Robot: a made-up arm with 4 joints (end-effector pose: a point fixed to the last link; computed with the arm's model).
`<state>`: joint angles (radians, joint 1 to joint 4).
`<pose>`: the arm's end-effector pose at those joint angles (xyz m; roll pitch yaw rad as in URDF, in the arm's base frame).
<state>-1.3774 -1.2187 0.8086 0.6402</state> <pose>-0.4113 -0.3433 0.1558 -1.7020 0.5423 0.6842</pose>
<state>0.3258 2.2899 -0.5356 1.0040</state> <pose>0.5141 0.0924 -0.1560 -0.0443 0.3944 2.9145</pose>
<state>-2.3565 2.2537 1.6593 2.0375</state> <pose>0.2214 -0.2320 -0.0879 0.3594 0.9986 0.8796</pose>
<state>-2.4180 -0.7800 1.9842 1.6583</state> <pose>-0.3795 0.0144 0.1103 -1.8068 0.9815 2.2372</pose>
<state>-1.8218 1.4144 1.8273 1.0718</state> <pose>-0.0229 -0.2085 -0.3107 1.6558 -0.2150 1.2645</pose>
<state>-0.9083 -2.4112 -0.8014 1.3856</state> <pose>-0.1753 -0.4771 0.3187 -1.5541 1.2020 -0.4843</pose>
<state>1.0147 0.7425 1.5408 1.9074</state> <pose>-0.2338 0.2794 0.3663 -0.5279 -0.7342 -1.9322</pose>
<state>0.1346 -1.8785 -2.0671 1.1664</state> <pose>-0.4426 -0.3541 0.0818 2.3209 0.8766 2.5652</pose>
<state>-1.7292 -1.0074 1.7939 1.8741</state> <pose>-0.3392 -0.0162 0.1898 -2.0708 0.0088 1.9156</pose>
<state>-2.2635 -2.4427 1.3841 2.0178</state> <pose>0.1104 0.0385 0.2944 -1.0291 0.4673 1.0572</pose>
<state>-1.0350 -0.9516 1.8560 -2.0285</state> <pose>-0.4654 -0.1485 0.2787 2.2428 0.0041 -1.6217</pose>
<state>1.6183 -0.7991 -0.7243 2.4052</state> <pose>-0.6195 0.2955 0.2326 2.9093 1.0346 1.8814</pose>
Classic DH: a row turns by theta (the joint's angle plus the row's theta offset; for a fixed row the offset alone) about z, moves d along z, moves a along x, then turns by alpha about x. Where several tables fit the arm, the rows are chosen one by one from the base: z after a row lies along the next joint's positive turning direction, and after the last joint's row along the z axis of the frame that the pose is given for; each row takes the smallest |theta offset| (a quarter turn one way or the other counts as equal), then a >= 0, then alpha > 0; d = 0 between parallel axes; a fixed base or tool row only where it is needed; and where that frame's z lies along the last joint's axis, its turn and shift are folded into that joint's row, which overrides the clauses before.
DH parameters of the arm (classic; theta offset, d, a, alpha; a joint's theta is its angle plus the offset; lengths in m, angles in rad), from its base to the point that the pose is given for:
base (fixed): 1.5708 0.0773 0 1.5708
joint 1: 0 -0.0706 0.0981 1.5708
joint 2: 0 0.0993 0.3249 1.5708
joint 3: 0 0.4141 0.0229 -1.5708
joint 4: 0.0989 0 0.1043 3.1416
tool (fixed): -1.4719 -0.2175 0 0

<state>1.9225 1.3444 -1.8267 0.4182</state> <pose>0.3417 -0.2563 0.5852 -1.7304 0.7464 1.1419</pose>
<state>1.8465 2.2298 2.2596 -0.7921</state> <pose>0.2961 -0.0758 0.4946 1.8586 0.1184 2.4871</pose>
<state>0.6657 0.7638 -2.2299 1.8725</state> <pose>0.0509 0.5263 0.5158 -2.5916 0.2074 1.3756</pose>
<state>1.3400 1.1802 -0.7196 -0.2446</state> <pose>0.2866 0.3373 0.7268 1.6841 0.8778 -0.5700</pose>
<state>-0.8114 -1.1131 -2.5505 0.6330</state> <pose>-0.5481 0.0647 0.2085 2.8017 1.1407 1.7746</pose>
